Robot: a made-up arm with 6 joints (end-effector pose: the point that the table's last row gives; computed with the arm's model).
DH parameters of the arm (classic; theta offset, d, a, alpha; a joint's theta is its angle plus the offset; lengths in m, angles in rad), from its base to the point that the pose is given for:
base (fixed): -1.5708 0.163 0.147 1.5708
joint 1: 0 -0.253 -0.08 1.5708
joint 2: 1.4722 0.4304 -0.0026 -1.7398
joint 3: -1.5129 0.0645 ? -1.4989
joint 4: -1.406 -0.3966 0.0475 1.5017
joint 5: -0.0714 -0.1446 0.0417 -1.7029
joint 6: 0 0.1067 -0.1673 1.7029
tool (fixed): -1.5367 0.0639 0 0
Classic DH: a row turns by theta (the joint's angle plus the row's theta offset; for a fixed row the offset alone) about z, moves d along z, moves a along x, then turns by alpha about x.
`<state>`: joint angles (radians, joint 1 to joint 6).
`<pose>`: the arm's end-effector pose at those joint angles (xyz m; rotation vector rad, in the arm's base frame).
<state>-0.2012 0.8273 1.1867 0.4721 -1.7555 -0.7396</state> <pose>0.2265 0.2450 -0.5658 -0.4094 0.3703 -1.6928</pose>
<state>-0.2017 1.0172 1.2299 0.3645 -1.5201 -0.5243</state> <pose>0.2836 0.2391 -0.5100 -0.3187 0.8475 -1.7638</pose>
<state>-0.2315 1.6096 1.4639 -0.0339 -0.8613 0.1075</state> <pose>0.3898 0.1286 -0.4491 0.5460 1.9368 -1.4603</pose>
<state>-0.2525 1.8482 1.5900 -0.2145 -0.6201 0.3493</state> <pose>0.3926 0.0969 -0.4611 1.0376 2.0421 -1.2160</pose>
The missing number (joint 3, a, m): -0.0414
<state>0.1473 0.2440 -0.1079 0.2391 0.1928 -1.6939</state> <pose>0.6016 -0.2325 -0.5316 1.2745 -0.1057 0.2267</pose>
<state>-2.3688 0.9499 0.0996 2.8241 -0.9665 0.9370</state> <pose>0.3911 0.3521 0.3564 -1.3296 0.1406 -0.2191</pose>
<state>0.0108 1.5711 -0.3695 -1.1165 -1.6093 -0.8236</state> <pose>0.5824 -0.3443 -0.0939 -1.3973 1.3976 2.0245</pose>
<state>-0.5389 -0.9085 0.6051 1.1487 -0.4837 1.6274</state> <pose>0.2264 0.5143 -0.3220 -2.0569 -1.1395 -0.1635</pose>
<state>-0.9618 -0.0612 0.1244 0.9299 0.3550 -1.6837</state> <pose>0.5828 0.3483 -0.2790 1.6626 0.3554 0.6772</pose>
